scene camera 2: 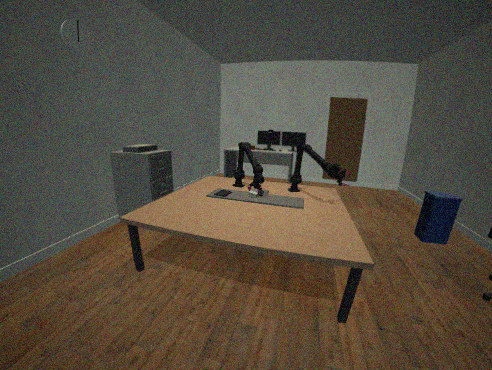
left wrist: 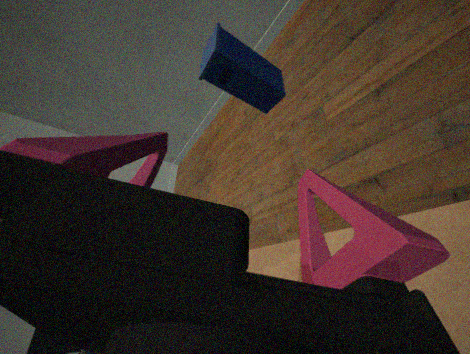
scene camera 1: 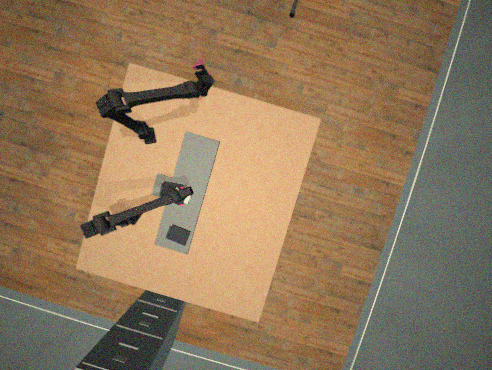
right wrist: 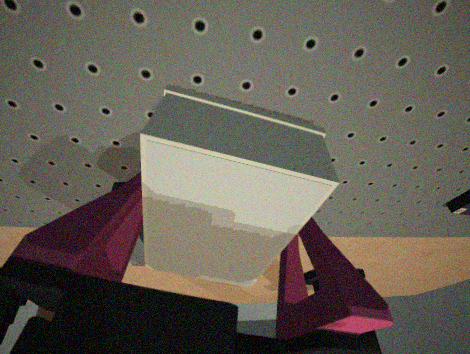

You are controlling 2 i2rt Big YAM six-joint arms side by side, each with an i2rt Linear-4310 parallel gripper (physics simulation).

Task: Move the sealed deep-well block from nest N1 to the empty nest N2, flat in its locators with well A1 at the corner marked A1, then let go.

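Where they show: left gripper, fingertip midpoint: (scene camera 2: 349, 180) (left wrist: 237, 159) (scene camera 1: 204, 65); right gripper, fingertip midpoint: (scene camera 2: 253, 193) (right wrist: 226, 185); left arm's base, origin of the base link: (scene camera 2: 293, 190) (scene camera 1: 149, 136); right arm's base, origin of the base link: (scene camera 2: 238, 185).
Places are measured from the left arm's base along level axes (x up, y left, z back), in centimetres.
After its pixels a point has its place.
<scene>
The sealed deep-well block (scene camera 1: 187, 200) {x 6.5, y -54.7, z -21.2 cm} (scene camera 2: 253, 191) {x 6.7, y -51.9, z -19.3 cm} (right wrist: 220, 185) {x 6.3, y -52.2, z -21.8 cm}, with a pale top and grey-green side, is between the fingers of my right gripper (right wrist: 226, 185) {x 3.9, y -51.4, z -18.5 cm}, above the perforated grey plate (scene camera 1: 200, 155) {x 1.3, y -22.7, z -36.3 cm} (scene camera 2: 285, 201) {x 1.3, y -25.0, z -36.0 cm} (right wrist: 225, 55) {x 1.3, y -53.7, z -24.8 cm}. My right gripper is shut on it. A dark square nest (scene camera 1: 178, 234) {x 2.5, y -79.6, z -7.4 cm} (scene camera 2: 223, 193) {x 2.5, y -80.1, z -9.8 cm} with no block on it lies near the plate's lower end in scene camera 1. Nest labels and the A1 mark are too small to read. My left gripper (scene camera 1: 199, 65) {x 25.9, y 27.0, z -55.6 cm} (scene camera 2: 341, 183) {x 25.9, y 27.0, z -55.6 cm} (left wrist: 237, 159) {x 25.9, y 27.0, z -55.6 cm} is open and empty, beyond the table's upper edge in scene camera 1.
A small grey side plate (scene camera 1: 157, 184) {x 1.3, y -38.3, z 1.3 cm} adjoins the long plate, partly under the right arm. The wooden table (scene camera 1: 250, 200) {x 0.0, y -64.4, z -67.5 cm} (scene camera 2: 240, 225) {x 0.0, y -74.4, z -76.0 cm} carries both arms. A blue bin (scene camera 2: 438, 218) (left wrist: 245, 70) stands on the floor, and a drawer cabinet (scene camera 2: 135, 175) stands beyond the table.
</scene>
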